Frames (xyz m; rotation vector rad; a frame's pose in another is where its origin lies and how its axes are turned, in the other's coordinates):
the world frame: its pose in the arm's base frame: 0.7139 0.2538 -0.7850 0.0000 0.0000 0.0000
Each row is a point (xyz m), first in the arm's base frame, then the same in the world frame.
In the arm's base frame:
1: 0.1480 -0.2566 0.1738
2: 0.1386 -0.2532 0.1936
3: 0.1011 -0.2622 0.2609
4: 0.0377 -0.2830 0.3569
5: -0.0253 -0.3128 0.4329
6: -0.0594 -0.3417 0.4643
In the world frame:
1: -0.5659 -0.5104 0.9588
2: -0.5753 -0.5070 0.9786
3: -0.6128 -0.5160 1.0459
4: -0.6762 -0.5368 1.1419
5: -0.7392 -0.5666 1.2179
6: -0.7733 -0.5955 1.2493

